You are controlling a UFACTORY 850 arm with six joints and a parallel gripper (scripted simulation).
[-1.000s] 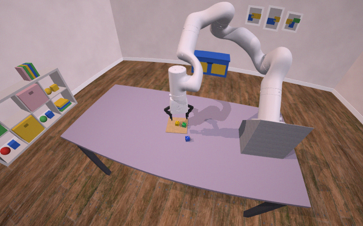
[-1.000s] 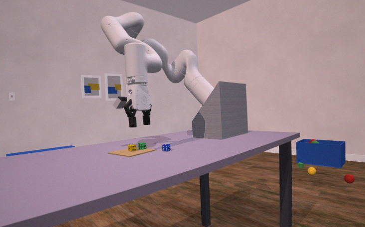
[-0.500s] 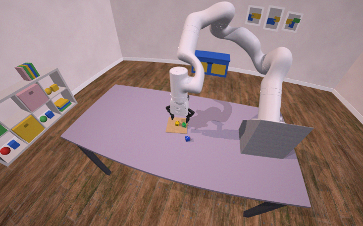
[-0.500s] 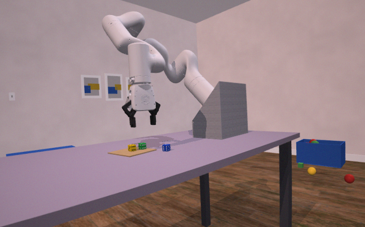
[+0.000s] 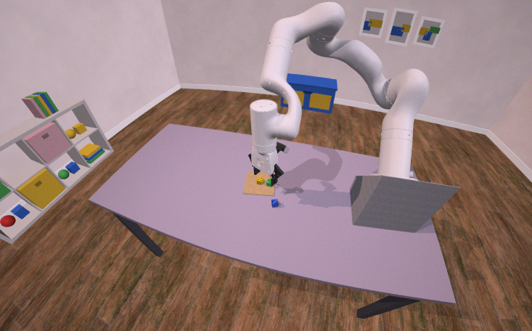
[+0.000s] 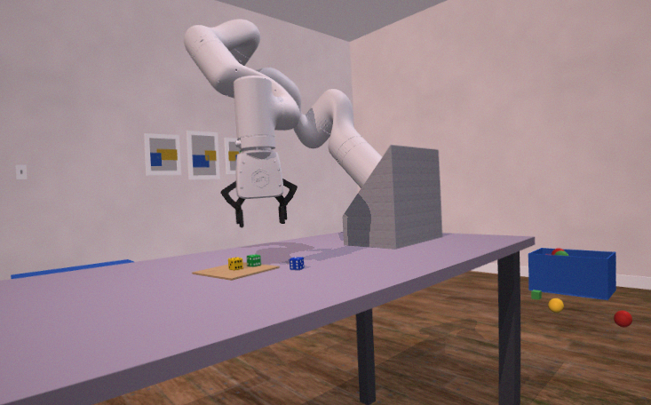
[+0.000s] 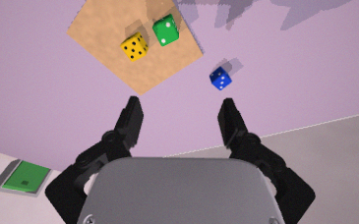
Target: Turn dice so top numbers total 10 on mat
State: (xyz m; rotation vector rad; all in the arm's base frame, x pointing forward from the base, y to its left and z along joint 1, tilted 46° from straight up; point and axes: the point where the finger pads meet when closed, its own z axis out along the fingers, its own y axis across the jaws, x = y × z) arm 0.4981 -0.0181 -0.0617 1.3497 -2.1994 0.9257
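Right now the blue die is 5 cm behind my hand, 5 cm to the left of it and 10 cm below it. Round my hand: tan mat 4 cm ahead, 6 cm to the right, 11 cm below; green die 1 cm behind, 5 cm to the right, 10 cm below; yellow die 4 cm ahead, 6 cm to the right, 10 cm below.
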